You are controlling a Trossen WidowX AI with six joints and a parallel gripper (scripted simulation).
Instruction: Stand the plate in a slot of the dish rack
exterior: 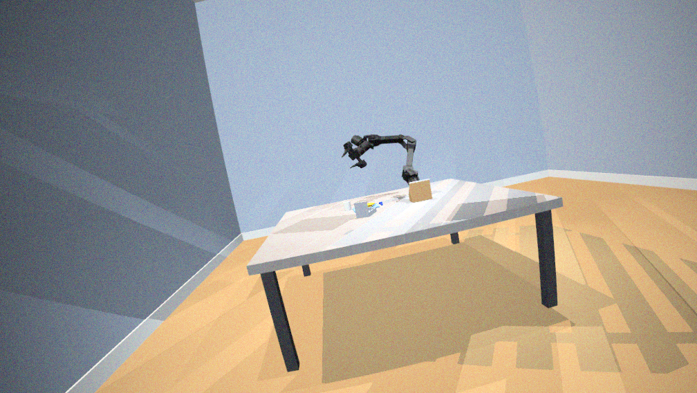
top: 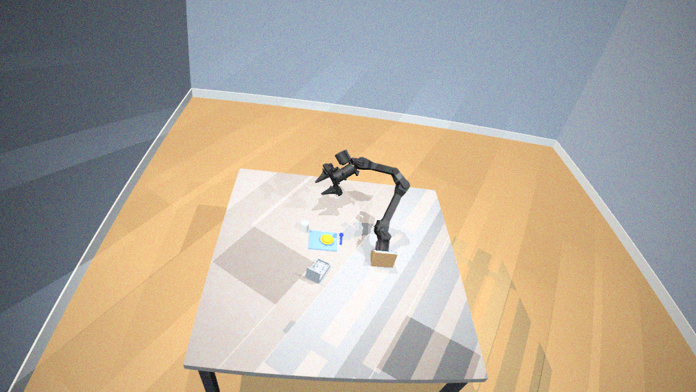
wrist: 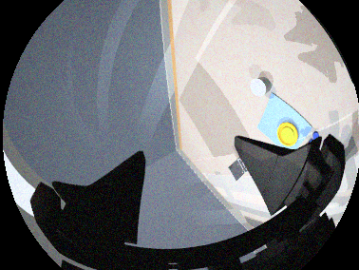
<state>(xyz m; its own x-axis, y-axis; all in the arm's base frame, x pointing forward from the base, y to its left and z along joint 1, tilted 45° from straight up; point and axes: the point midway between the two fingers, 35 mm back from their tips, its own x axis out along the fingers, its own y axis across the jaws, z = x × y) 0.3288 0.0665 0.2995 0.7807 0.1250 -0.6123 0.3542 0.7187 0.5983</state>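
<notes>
My gripper tip is 90 mm past the yellow plate, 80 mm to the right of it and 270 mm above it. The rest, counted from my gripper tip: light blue mat (70 mm behind, 80 mm to the left, 280 mm below); white cup (40 mm ahead, 20 mm to the left, 260 mm below); grey dish rack (80 mm behind, 290 mm to the left, 260 mm below).
</notes>
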